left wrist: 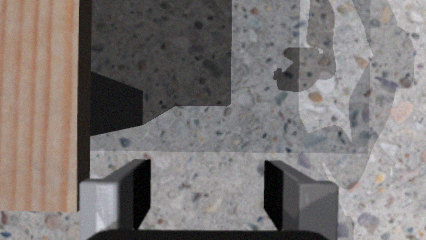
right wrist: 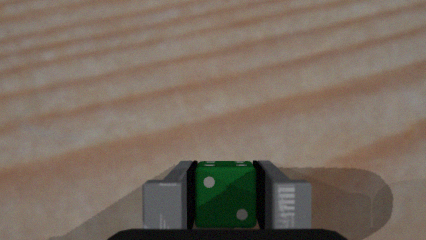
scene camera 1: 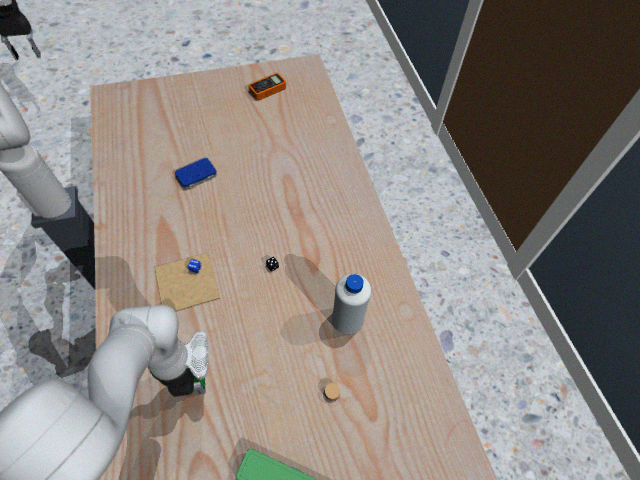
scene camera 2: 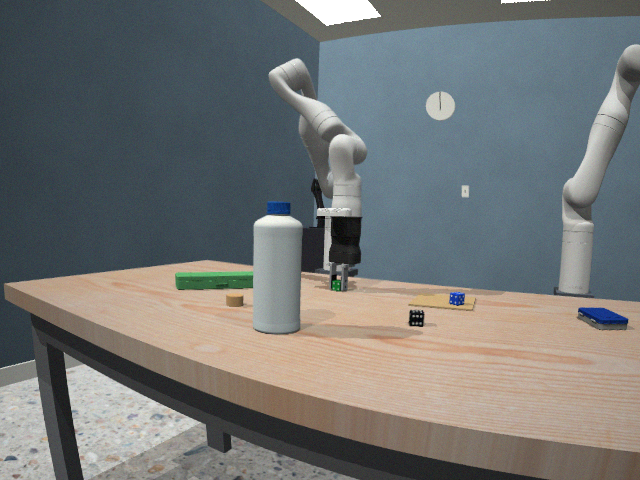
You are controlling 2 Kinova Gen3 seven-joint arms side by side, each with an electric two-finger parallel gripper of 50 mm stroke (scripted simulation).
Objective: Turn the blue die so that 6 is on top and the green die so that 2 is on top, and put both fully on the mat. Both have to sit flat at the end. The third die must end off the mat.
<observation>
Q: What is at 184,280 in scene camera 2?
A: A green case.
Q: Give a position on a green die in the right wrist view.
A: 225,191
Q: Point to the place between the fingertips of my right gripper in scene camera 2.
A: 338,289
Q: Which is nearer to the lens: the blue box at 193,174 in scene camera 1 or the white bottle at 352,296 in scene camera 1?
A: The white bottle.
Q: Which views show the tan mat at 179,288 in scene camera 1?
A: Scene camera 1 and scene camera 2 only.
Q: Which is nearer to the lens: the tan mat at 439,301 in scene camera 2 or the white bottle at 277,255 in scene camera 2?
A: The white bottle.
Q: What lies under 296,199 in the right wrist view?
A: My right gripper.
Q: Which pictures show the white bottle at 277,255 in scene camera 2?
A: Scene camera 1 and scene camera 2 only.
</observation>
